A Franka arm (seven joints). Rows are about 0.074 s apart.
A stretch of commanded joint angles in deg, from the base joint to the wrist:
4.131 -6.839 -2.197 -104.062 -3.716 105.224 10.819
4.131 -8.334 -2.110 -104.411 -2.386 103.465 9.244
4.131 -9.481 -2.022 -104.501 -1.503 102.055 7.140
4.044 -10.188 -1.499 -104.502 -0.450 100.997 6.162
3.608 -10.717 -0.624 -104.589 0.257 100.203 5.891
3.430 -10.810 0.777 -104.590 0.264 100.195 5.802
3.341 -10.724 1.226 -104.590 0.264 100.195 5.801
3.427 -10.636 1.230 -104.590 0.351 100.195 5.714
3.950 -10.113 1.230 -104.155 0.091 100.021 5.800
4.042 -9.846 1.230 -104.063 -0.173 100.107 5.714
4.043 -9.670 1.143 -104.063 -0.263 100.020 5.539
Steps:
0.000 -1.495 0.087 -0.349 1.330 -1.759 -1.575
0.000 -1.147 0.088 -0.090 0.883 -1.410 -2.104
-0.087 -0.707 0.523 -0.001 1.053 -1.058 -0.978
-0.436 -0.529 0.875 -0.087 0.707 -0.794 -0.271
-0.178 -0.093 1.401 -0.001 0.007 -0.008 -0.089
-0.089 0.086 0.449 0.000 0.000 0.000 -0.001
0.086 0.088 0.004 0.000 0.087 0.000 -0.087
0.523 0.523 0.000 0.435 -0.260 -0.174 0.086
0.092 0.267 0.000 0.092 -0.264 0.086 -0.086
0.001 0.176 -0.087 0.000 -0.090 -0.087 -0.175

